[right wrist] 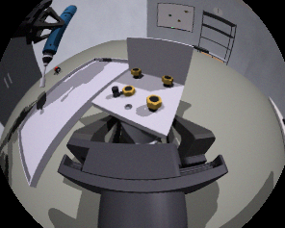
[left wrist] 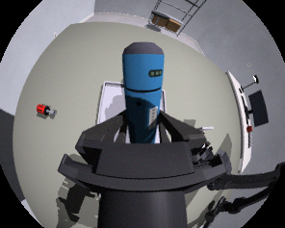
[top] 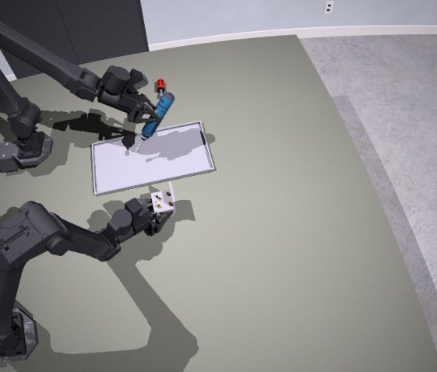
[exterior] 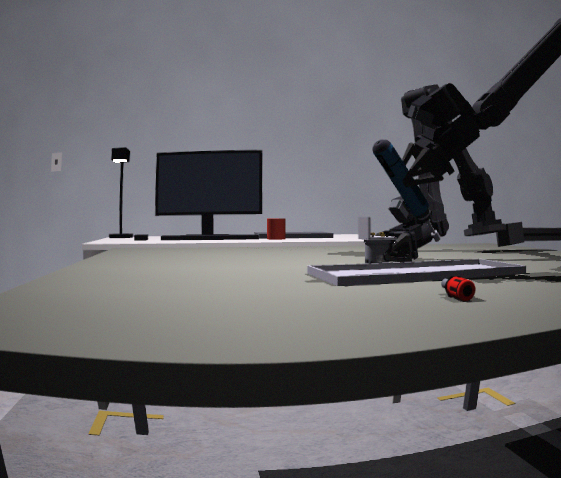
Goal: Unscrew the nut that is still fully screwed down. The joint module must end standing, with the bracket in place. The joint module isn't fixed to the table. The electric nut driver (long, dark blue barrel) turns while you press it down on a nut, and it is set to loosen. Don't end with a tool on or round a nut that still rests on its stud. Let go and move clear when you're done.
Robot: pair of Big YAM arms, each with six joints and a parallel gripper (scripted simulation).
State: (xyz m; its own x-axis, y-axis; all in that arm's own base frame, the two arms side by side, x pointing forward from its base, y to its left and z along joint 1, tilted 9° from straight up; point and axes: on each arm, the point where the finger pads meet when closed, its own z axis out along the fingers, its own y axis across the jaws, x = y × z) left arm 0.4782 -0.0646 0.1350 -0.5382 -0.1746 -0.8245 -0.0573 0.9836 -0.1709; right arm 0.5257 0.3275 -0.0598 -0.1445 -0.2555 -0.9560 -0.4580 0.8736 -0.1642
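The bracket lies 5 cm above my right hand. Also, from my right hand: socket tip: 7 cm behind, 21 cm to the left, 6 cm above; short red-handled tool: 1 cm ahead, 54 cm to the left, 1 cm below; shallow white tray: 5 cm behind, 21 cm to the left, 2 cm below.
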